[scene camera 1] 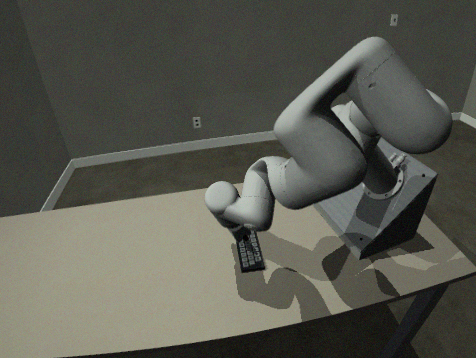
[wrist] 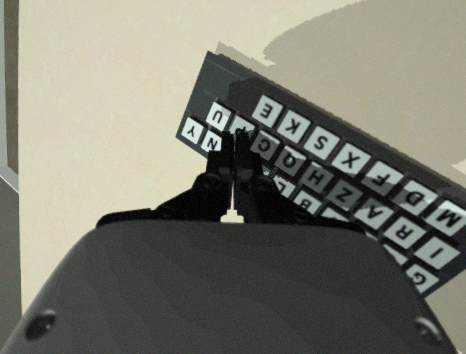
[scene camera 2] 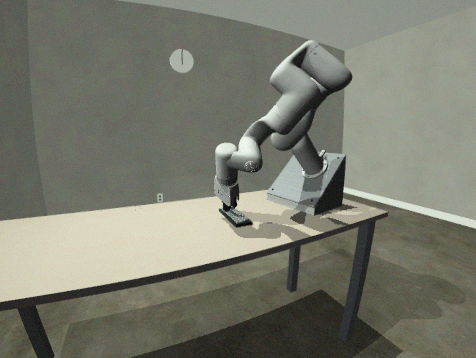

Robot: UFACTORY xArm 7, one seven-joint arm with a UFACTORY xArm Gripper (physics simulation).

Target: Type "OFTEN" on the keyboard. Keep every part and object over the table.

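Frame: origin at the arm's base, x ahead, y left, z up, level; millimetres.
Where they show: gripper, fingertip midpoint: [wrist: 233, 151] [scene camera 2: 227, 209]; arm's base, link origin: [scene camera 1: 383, 181] [scene camera 2: 315, 168].
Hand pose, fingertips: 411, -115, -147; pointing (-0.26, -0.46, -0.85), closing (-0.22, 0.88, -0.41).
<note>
Each offset is from my fingertips to the top centre of the thing, as dx, dy, dz. Level surfaces: height alone.
The dark keyboard {-4, +49, -5} [scene camera 1: 253, 260] [scene camera 2: 242, 220] [wrist: 305, 100] lies flat on the table, slanting in the wrist view with its letters upside down. My gripper [scene camera 2: 229, 206] [wrist: 233, 151] is shut and empty, its tips at the keyboard's U/Y end. In the wrist view the tips overlap a partly hidden key between the U key {-17, -19, -5} [wrist: 218, 115] and the C key {-10, +17, -5} [wrist: 265, 144], beside the N key {+2, -18, -5} [wrist: 212, 142]. Contact with a key cannot be told. The E key {-30, +11, -5} [wrist: 268, 110] and F key {-16, +84, -5} [wrist: 383, 177] show. Keys under the fingers and gripper body are hidden; O and T cannot be made out.
The table {dz -22} [scene camera 1: 125, 265] [scene camera 2: 125, 240] [wrist: 100, 100] carries the keyboard and the arm's wedge-shaped base [scene camera 1: 410, 210] [scene camera 2: 331, 182]. The arm's shadow falls across the keyboard and the table beside it. A table edge shows at the far left of the wrist view.
</note>
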